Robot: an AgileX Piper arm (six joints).
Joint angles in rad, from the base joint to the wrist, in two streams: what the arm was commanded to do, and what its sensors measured. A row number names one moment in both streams.
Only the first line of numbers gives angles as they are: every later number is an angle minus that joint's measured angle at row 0.
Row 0, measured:
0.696 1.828 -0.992 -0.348 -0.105 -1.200
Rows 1 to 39, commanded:
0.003 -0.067 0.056 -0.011 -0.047 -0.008
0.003 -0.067 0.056 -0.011 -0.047 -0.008
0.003 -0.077 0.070 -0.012 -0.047 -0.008
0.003 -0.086 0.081 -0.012 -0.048 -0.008
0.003 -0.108 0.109 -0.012 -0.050 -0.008
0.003 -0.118 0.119 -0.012 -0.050 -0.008
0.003 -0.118 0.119 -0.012 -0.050 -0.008
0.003 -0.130 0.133 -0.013 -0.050 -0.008
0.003 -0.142 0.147 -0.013 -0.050 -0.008
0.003 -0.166 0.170 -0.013 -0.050 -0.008
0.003 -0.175 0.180 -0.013 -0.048 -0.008
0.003 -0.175 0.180 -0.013 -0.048 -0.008
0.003 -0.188 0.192 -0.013 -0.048 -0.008
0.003 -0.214 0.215 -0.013 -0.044 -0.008
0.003 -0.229 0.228 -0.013 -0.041 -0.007
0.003 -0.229 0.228 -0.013 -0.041 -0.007
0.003 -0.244 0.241 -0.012 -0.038 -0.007
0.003 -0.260 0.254 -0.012 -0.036 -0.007
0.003 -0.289 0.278 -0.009 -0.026 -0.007
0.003 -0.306 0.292 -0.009 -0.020 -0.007
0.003 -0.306 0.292 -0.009 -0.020 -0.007
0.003 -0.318 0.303 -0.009 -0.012 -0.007
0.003 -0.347 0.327 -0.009 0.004 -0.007
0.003 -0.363 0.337 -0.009 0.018 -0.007
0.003 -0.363 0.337 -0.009 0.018 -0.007
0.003 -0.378 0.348 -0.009 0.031 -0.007
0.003 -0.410 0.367 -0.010 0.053 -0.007
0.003 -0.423 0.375 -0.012 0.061 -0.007
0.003 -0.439 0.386 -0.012 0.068 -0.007
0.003 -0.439 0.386 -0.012 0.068 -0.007
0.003 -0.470 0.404 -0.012 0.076 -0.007
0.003 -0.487 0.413 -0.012 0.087 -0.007
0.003 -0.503 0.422 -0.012 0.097 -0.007
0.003 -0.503 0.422 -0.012 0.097 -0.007
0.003 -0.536 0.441 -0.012 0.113 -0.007
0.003 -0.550 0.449 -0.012 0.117 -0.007
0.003 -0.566 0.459 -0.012 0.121 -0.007
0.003 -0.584 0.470 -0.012 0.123 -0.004
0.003 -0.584 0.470 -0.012 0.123 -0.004
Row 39, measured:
0.000 -0.547 0.460 -0.003 0.145 0.000
